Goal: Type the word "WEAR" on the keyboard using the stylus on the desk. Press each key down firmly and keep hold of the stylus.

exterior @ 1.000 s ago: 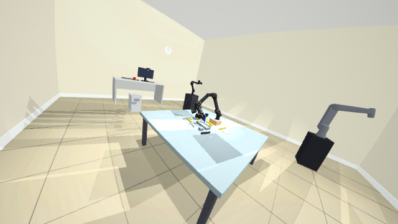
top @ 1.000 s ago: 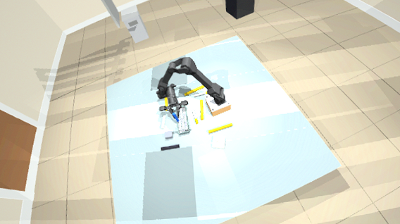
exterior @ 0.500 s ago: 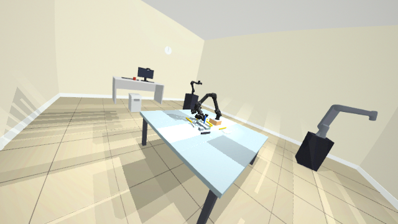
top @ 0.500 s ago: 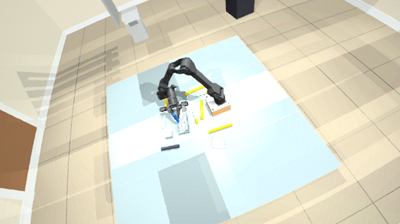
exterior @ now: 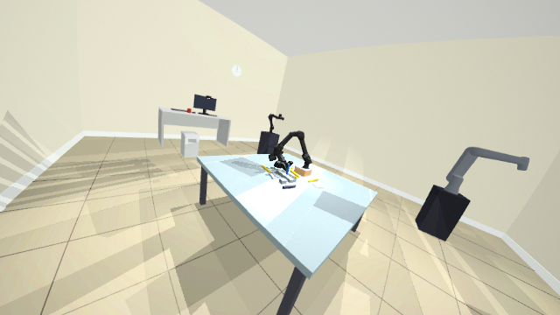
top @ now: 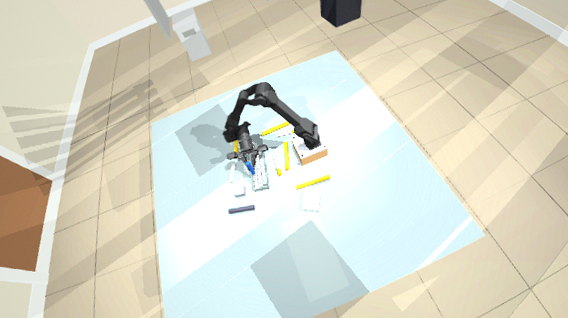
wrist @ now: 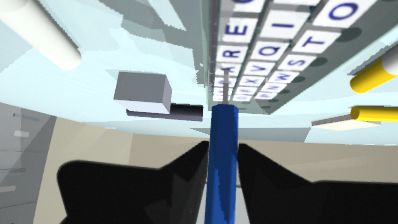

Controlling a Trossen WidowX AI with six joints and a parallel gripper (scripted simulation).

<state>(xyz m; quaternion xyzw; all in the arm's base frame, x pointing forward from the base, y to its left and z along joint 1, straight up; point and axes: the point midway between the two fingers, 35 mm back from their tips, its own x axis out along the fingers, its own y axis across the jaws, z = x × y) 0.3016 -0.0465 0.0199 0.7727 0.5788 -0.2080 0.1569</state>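
Right now my gripper tip is 100 mm short of the grey block, 40 mm to the right of it and 60 mm above it. Round my gripper tip: dark bar: 120 mm ahead, 120 mm to the left, 60 mm below; white flat tile: 170 mm behind, 240 mm to the left, 70 mm below; blue stylus: 10 mm below.
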